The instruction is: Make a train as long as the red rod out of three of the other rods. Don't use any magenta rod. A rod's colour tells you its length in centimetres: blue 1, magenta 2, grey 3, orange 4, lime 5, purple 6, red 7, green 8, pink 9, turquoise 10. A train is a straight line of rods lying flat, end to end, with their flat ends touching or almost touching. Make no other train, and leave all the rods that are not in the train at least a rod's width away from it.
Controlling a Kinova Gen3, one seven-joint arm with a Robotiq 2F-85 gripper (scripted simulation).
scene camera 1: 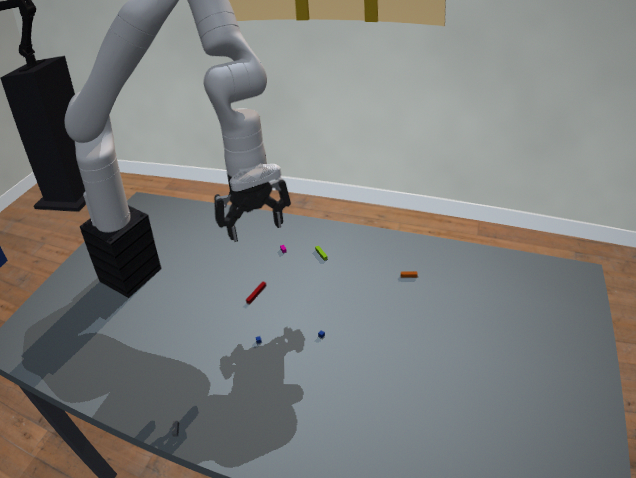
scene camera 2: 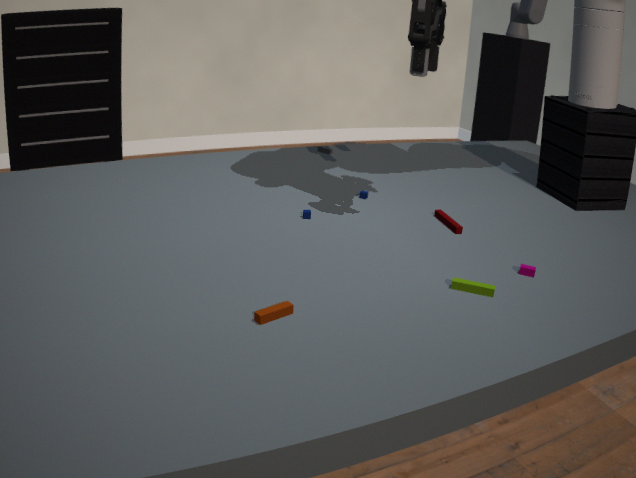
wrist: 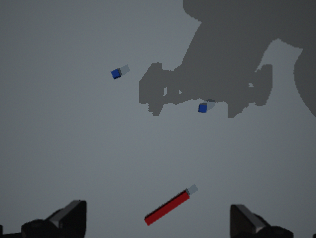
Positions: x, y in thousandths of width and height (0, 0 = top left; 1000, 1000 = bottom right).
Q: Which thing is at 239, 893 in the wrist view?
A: The gripper.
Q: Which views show the gripper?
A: Scene camera 1, scene camera 2 and the wrist view: all of them.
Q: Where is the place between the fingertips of the gripper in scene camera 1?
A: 403, 486
